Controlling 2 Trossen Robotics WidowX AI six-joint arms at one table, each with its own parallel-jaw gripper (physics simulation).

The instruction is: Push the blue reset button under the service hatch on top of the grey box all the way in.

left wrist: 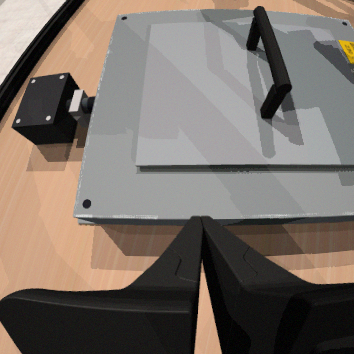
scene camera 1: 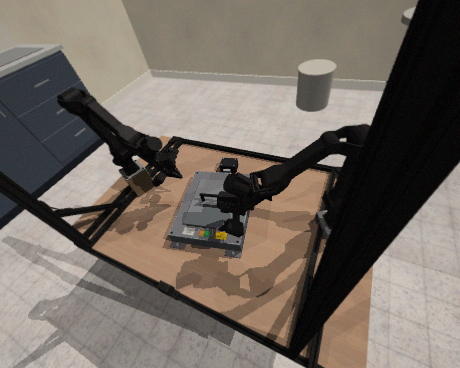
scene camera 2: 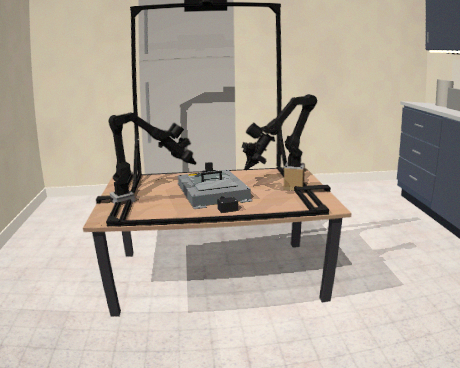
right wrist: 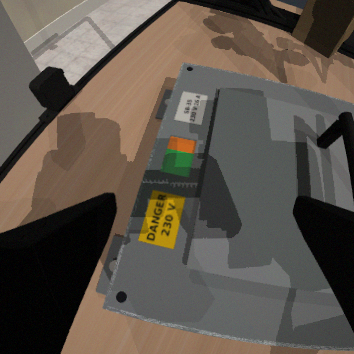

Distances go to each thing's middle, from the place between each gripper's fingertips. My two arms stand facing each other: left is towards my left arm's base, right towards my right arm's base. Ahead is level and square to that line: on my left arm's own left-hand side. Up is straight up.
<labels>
The service hatch (scene camera 1: 203, 211) lies 11 cm ahead of my right hand, 8 cm to the left of it and 6 cm below it.
I see my left gripper 160 mm to the left of the service hatch, 50 mm past it and 40 mm above it.
</labels>
